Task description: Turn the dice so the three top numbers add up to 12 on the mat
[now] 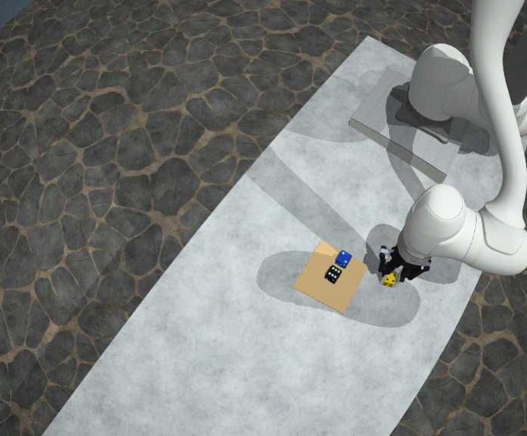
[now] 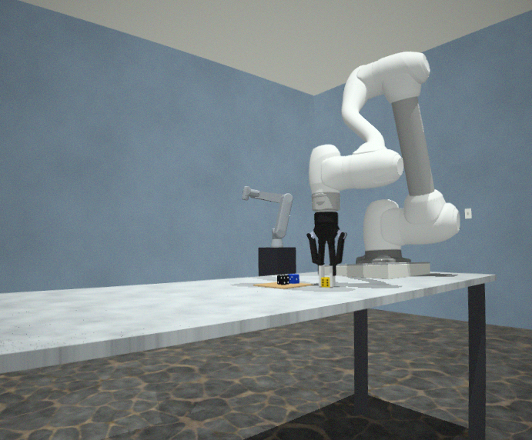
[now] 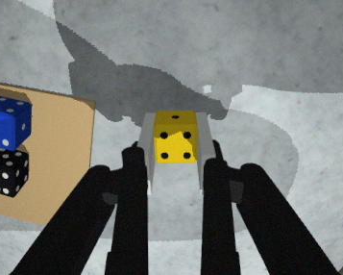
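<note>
Now: hand 6 cm short of the black die, 14 cm to the left of it and 2 cm above it. From my hand the other things lie so: blue die 1 cm ahead, 13 cm to the right, 2 cm below; tan mat 6 cm ahead, 14 cm to the right, 3 cm below; yellow die 2 cm below.
</note>
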